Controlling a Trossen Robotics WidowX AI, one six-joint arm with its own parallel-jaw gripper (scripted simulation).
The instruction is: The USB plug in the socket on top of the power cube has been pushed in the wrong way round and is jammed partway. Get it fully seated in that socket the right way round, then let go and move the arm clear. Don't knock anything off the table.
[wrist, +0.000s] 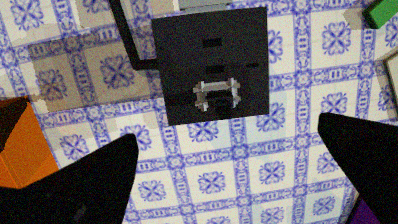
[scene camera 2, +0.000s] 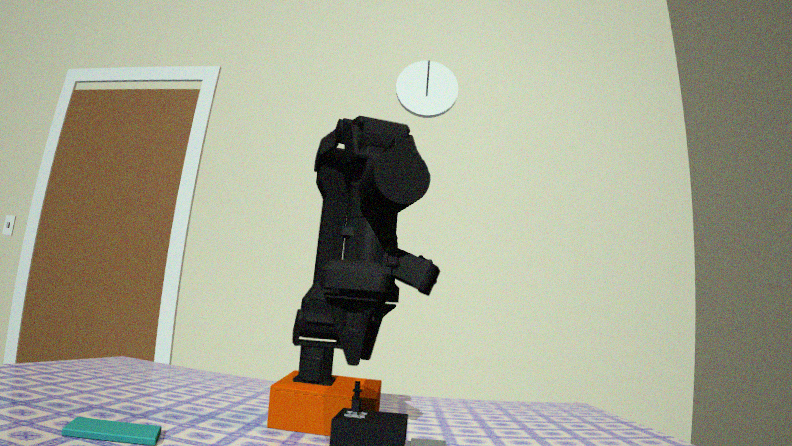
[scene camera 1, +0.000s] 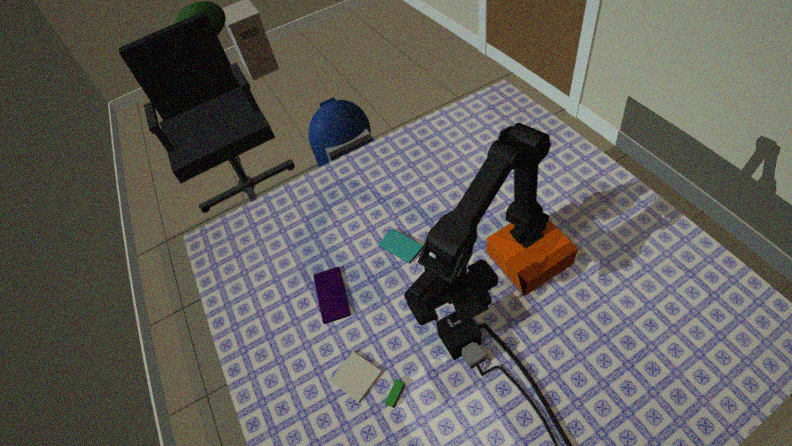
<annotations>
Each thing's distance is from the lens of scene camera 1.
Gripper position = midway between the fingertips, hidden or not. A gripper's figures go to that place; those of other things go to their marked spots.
my gripper (scene camera 1: 454, 309): 97 cm
purple block (scene camera 1: 333, 304): 117 cm
beige block (scene camera 1: 355, 377): 108 cm
teal block (scene camera 1: 395, 242): 123 cm
The marked spots on the beige block and the teal block are 39 cm apart.
</annotations>
